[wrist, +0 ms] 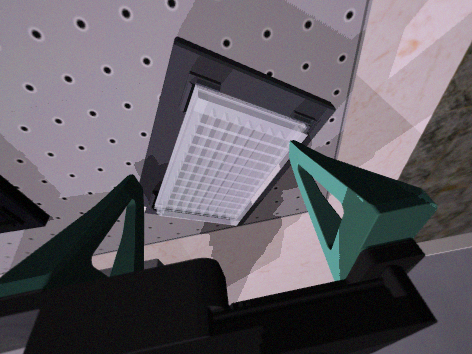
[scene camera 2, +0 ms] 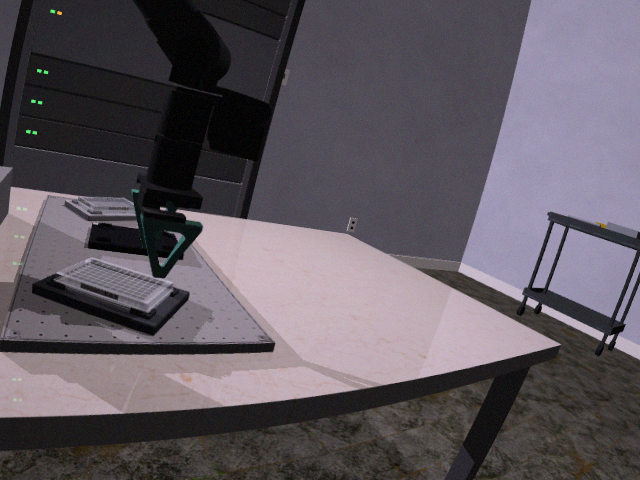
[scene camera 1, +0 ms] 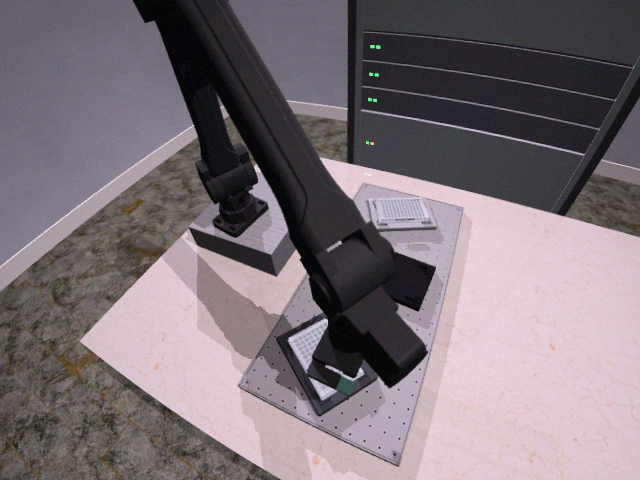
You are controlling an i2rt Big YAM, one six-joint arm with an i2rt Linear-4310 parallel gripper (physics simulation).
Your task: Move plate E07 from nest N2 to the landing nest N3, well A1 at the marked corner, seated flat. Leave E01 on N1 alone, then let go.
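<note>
A clear gridded plate [scene camera 1: 306, 339] [scene camera 2: 111, 281] [wrist: 227, 160] sits on the front dark nest [scene camera 1: 321, 406] [scene camera 2: 173, 305] [wrist: 250, 82]; its label is too small to read. The middle black nest [scene camera 1: 412, 281] [scene camera 2: 113, 240] [wrist: 17, 207] bears no plate, and the arm partly covers it. A second plate [scene camera 1: 403, 209] [scene camera 2: 105, 203] sits on the light grey nest [scene camera 1: 408, 226] at the far end. My gripper [scene camera 1: 336, 374] [scene camera 2: 161, 266] [wrist: 213, 164] is open and empty, above the front plate. In the wrist view the plate shows between and beyond the green fingers. The nest numbers and corner mark are not readable.
The nests stand on a perforated board [scene camera 1: 382, 413] [scene camera 2: 227, 315] [wrist: 100, 45]. The arm's base stands on a grey block [scene camera 1: 232, 253] beside the board. A server rack [scene camera 1: 353, 77] stands behind the table, and a cart [scene camera 2: 573, 308] stands away to the right.
</note>
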